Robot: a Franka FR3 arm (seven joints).
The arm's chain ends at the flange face. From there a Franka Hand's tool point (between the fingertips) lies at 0.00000 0.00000 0.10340 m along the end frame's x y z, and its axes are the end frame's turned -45 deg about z.
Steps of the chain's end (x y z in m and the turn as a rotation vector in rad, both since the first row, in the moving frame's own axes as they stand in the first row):
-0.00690, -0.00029, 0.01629, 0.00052, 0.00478, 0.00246
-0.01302, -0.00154, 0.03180, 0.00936, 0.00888, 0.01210
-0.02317, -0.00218, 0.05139, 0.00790, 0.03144, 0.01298
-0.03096, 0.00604, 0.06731, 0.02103, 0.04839, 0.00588
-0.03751, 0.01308, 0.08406, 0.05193, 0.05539, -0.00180
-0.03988, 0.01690, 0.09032, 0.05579, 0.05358, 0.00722
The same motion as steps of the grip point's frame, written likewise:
-0.00429, -0.00477, 0.01629, -0.00301, 0.00375, 0.00246
-0.00678, -0.01032, 0.03179, 0.00034, 0.01290, 0.01210
-0.01198, -0.01619, 0.05134, -0.01665, 0.02782, 0.01298
-0.02110, -0.01561, 0.06717, -0.01935, 0.04909, 0.00588
-0.02793, -0.01703, 0.08376, -0.00245, 0.07589, -0.00180
-0.03216, -0.01638, 0.09001, 0.00156, 0.07734, 0.00722

